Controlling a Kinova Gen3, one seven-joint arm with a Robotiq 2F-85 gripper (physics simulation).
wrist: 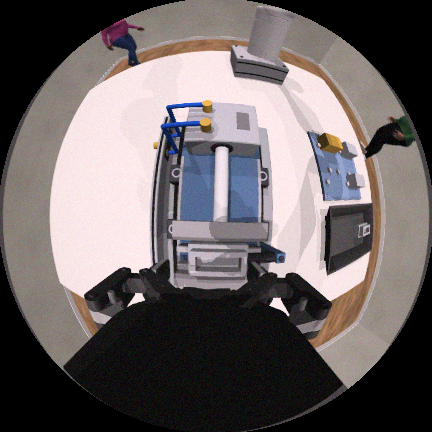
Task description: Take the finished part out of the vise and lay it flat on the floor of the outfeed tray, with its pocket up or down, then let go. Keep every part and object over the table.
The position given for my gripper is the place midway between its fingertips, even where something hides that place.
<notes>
In view: my gripper (207, 269) and a blue plate (336, 190).
</notes>
